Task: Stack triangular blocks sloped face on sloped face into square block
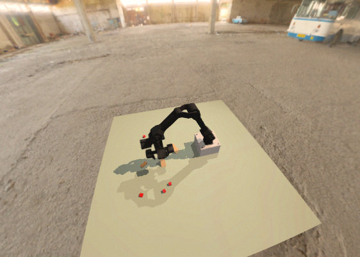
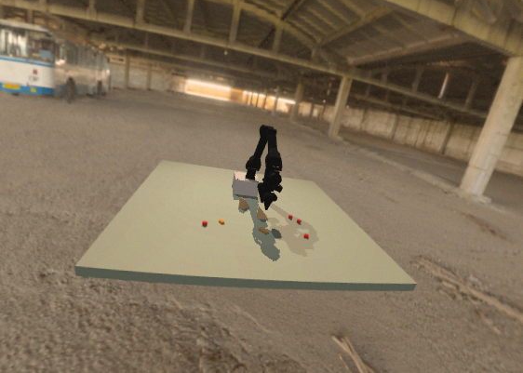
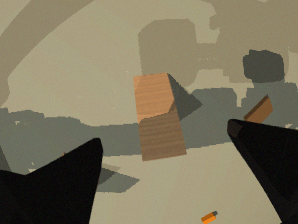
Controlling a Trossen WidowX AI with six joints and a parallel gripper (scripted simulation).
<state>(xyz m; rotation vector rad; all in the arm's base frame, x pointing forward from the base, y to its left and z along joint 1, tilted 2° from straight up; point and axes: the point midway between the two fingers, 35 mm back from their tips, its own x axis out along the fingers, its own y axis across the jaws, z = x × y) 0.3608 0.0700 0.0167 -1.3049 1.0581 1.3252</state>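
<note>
My gripper tip is 14 cm short of the flat brown piece and 7 cm above it. The rest, counted from my gripper tip: orange piece 21 cm to the right, 12 cm ahead, 6 cm below.
</note>
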